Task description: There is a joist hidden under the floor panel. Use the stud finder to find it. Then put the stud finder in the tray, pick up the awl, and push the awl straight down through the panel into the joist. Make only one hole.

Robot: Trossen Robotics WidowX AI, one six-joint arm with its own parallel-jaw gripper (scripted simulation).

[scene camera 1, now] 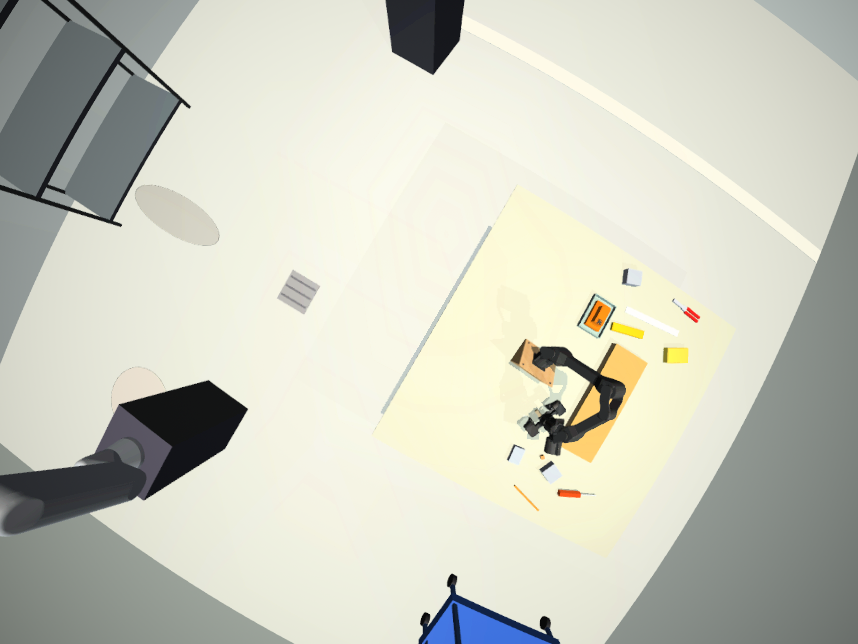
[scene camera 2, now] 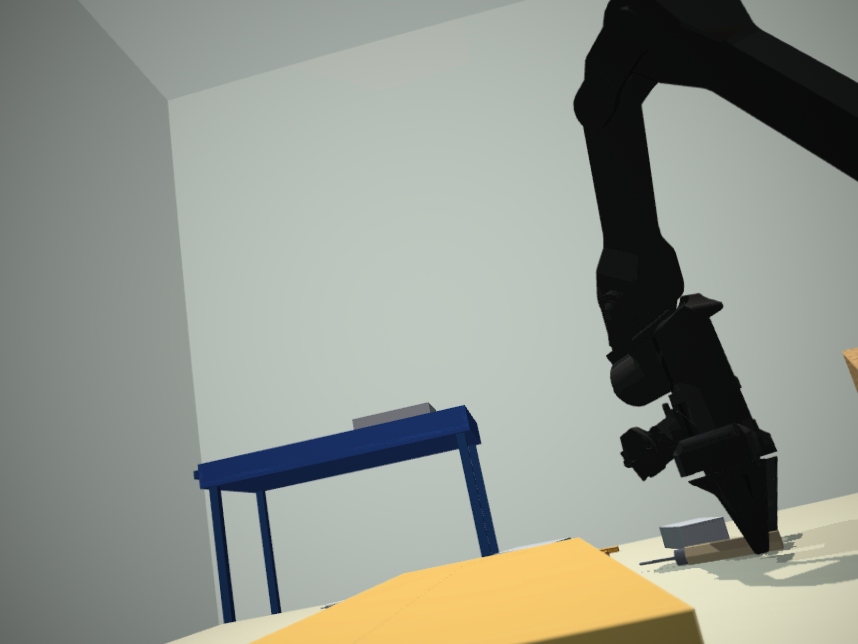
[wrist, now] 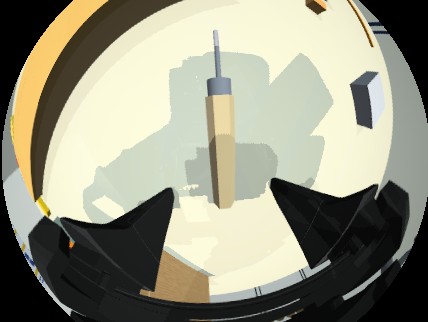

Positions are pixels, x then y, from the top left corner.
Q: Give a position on an awl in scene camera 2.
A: At 735, 547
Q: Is the gripper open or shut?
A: Open.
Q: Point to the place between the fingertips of the gripper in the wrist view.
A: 223, 188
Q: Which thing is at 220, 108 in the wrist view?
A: An awl.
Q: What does the gripper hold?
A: Nothing.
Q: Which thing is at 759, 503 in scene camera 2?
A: The gripper.
